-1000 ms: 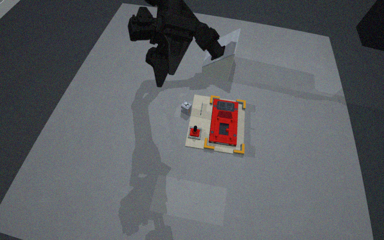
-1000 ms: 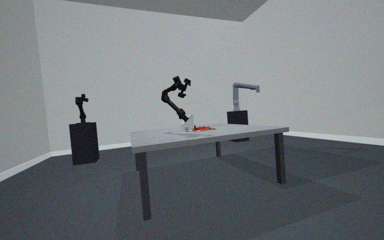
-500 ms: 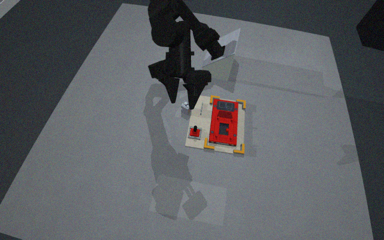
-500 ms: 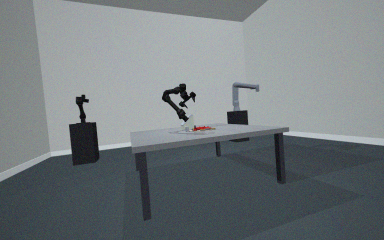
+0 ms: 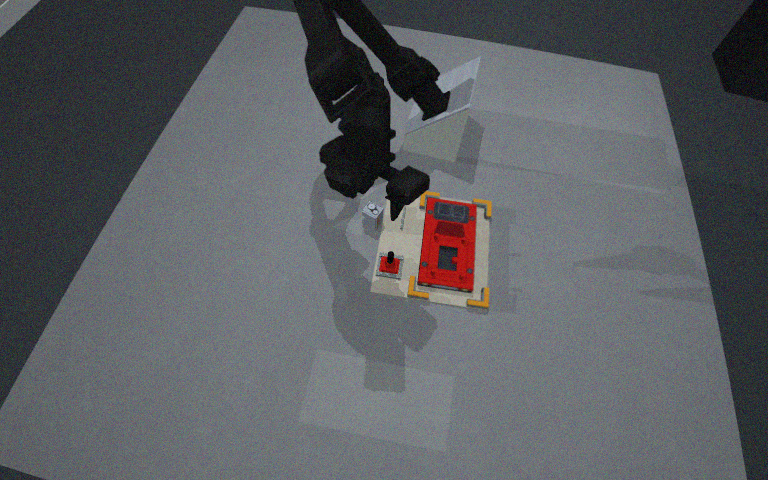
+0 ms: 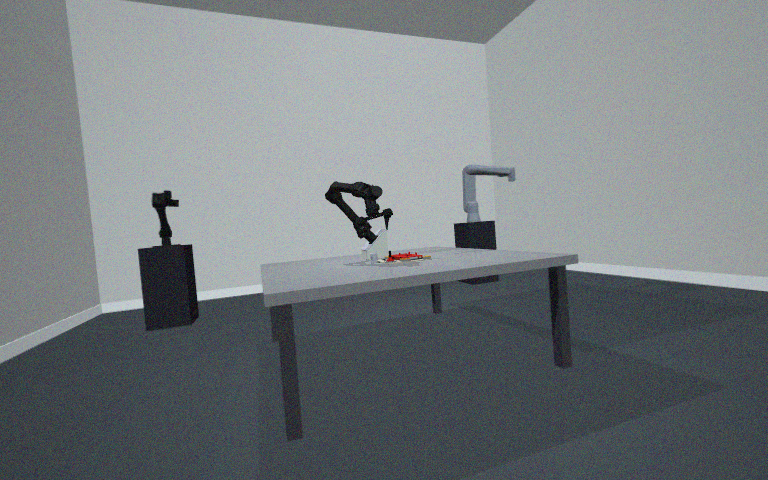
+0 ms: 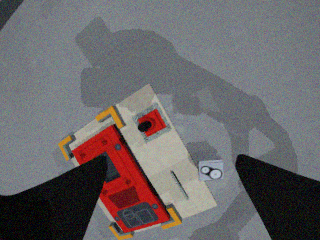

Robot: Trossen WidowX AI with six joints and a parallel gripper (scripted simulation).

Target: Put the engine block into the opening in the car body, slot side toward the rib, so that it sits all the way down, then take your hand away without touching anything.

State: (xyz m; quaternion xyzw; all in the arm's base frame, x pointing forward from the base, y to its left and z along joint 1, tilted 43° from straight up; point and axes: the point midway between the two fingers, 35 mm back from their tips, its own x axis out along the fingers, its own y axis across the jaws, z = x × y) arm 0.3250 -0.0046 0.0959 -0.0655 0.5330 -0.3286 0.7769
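Now: the engine block 130 mm below my gripper tip, 70 mm behind it and 20 mm to the right of it.
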